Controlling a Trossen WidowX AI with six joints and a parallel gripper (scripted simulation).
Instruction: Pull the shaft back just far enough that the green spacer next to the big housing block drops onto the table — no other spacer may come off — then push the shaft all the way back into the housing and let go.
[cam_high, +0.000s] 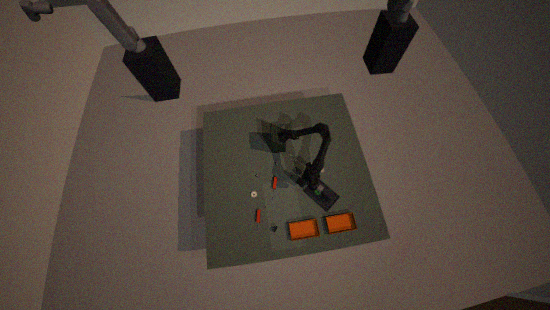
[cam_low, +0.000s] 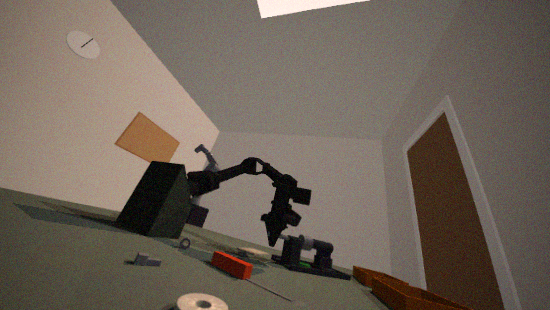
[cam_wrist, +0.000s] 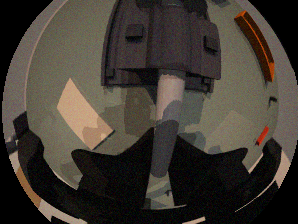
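My gripper tip is now 70 mm short of the grey shaft, 50 mm to the right of it and 40 mm below it. The rest, counted from my gripper tip: white ring: 50 mm ahead, 410 mm to the right, 40 mm below; beige card: 90 mm behind, 100 mm to the left, 40 mm below; greenish spacer: 100 mm ahead, 70 mm to the left, 30 mm below.
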